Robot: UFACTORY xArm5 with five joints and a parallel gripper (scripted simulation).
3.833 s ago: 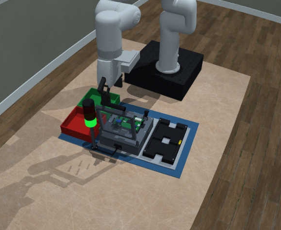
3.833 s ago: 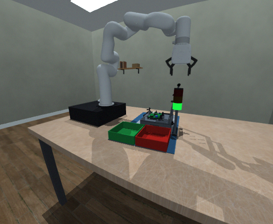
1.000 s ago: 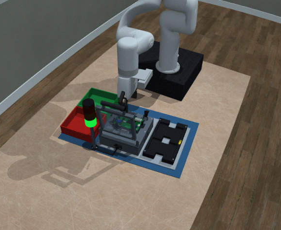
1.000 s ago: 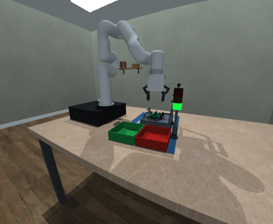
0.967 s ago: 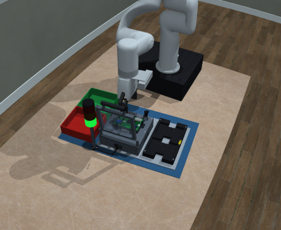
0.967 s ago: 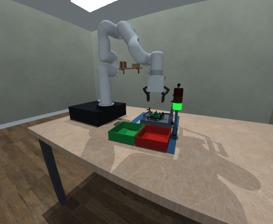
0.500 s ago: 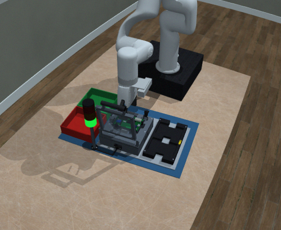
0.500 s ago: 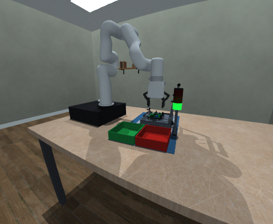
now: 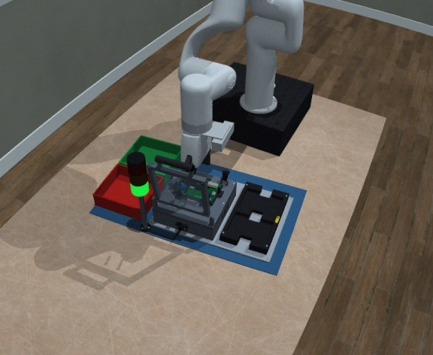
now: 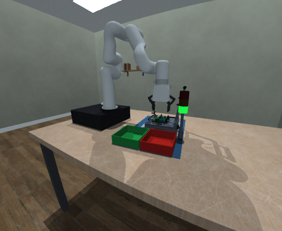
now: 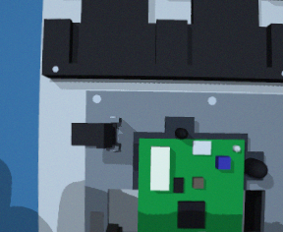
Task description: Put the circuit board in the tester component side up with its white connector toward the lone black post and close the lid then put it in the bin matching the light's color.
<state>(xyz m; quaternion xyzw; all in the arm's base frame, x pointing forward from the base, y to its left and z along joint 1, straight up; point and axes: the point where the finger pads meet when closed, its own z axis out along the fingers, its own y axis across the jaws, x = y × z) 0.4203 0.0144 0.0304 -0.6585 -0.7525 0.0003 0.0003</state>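
The green circuit board is 60 mm below my hand. The rest, counted from my hand: lid: 120 mm ahead, 20 mm to the left, 50 mm above; red bin: 70 mm ahead, 190 mm to the right, 120 mm below; black latch: 70 mm behind, 50 mm to the left, 40 mm below.
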